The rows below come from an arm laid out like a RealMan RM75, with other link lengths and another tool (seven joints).
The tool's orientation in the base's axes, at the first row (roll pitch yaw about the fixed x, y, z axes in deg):
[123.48 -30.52 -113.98]
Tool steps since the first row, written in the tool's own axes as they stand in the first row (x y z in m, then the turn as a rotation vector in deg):
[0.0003 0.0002 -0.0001 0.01 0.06 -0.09]
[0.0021 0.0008 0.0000 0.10 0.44 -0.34]
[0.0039 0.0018 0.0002 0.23 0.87 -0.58]
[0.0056 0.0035 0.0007 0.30 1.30 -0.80]
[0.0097 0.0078 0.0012 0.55 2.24 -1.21]
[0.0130 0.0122 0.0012 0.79 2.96 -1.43]
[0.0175 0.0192 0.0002 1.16 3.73 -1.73]
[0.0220 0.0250 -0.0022 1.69 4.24 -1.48]
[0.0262 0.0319 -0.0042 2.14 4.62 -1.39]
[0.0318 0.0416 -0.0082 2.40 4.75 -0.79]
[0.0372 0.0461 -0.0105 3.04 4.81 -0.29]
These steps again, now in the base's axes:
[-0.0001 -0.0001 0.0003 0.06 0.02 0.09]
[-0.0010 -0.0012 0.0016 0.12 0.16 0.53]
[-0.0021 -0.0020 0.0032 0.14 0.30 1.02]
[-0.0037 -0.0022 0.0050 0.16 0.49 1.47]
[-0.0070 -0.0028 0.0100 0.12 0.84 2.46]
[-0.0097 -0.0027 0.0148 -0.01 1.07 3.21]
[-0.0127 -0.0020 0.0226 -0.13 1.22 4.09]
[-0.0141 -0.0022 0.0302 -0.70 1.14 4.61]
[-0.0161 -0.0015 0.0382 -1.06 1.02 5.07]
[-0.0178 -0.0003 0.0499 -1.72 0.95 5.01]
[-0.0191 -0.0020 0.0570 -2.41 0.52 5.14]

